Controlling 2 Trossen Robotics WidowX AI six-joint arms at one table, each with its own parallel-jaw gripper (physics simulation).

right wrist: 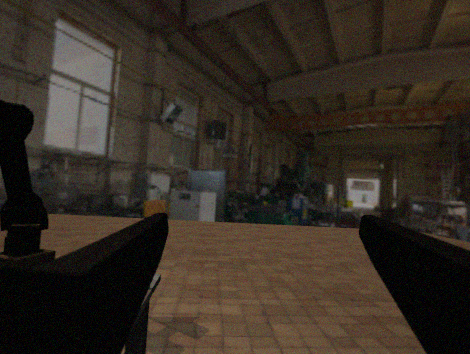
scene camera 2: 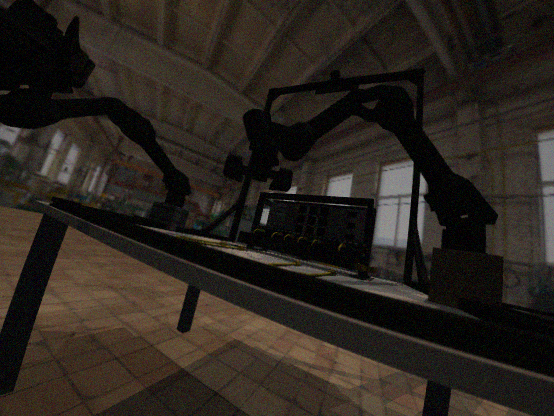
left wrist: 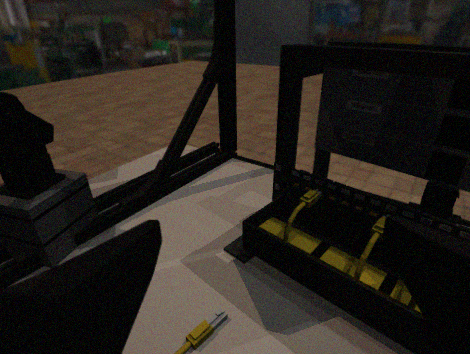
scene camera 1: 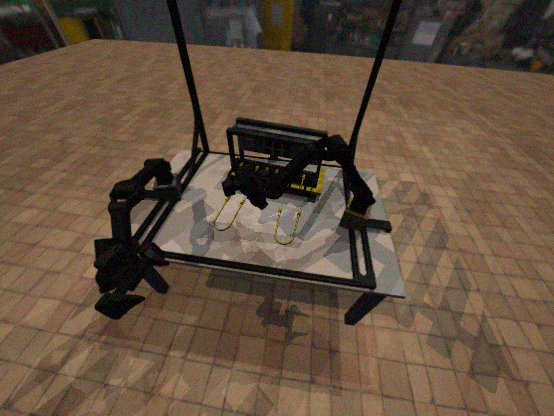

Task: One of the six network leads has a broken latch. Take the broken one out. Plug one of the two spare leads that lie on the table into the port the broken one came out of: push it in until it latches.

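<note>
A black port rack stands at the back of the table, with yellow network leads plugged into its lower row. Two spare yellow leads lie in U shapes in front of it; one plug shows in the left wrist view. My left gripper is open and empty, above the table by the rack's left end. My right gripper is open and empty, hanging off the table's left side over the floor.
A black frame with two tall posts borders the table. The rack has a yellow-striped base tray. Tiled floor surrounds the table.
</note>
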